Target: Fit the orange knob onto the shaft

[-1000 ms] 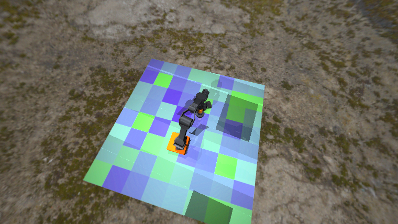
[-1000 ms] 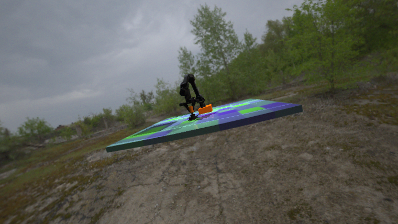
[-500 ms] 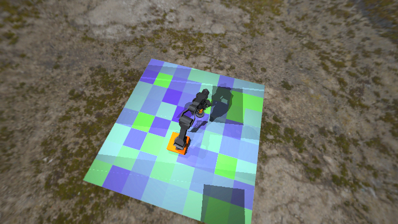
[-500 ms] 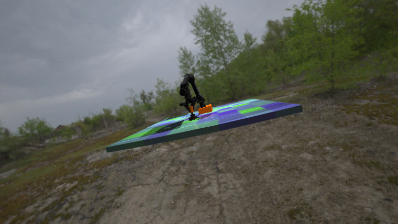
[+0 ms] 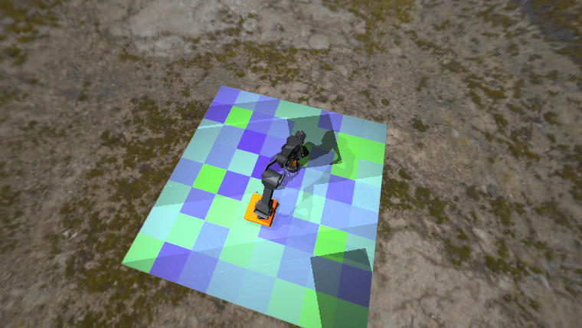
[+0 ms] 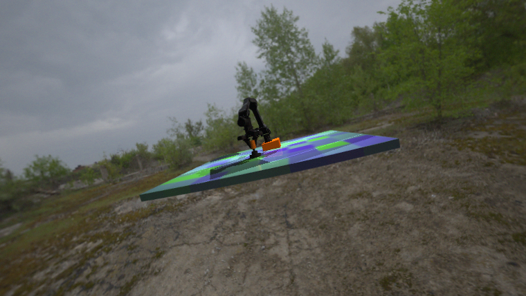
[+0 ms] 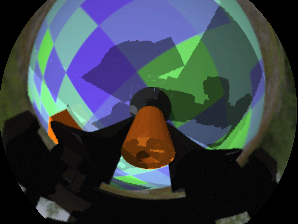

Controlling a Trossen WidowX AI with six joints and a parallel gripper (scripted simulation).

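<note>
Right now my gripper tip is 2 cm below the orange knob. Also, from my gripper tip: round pedestal 4 cm below.
</note>
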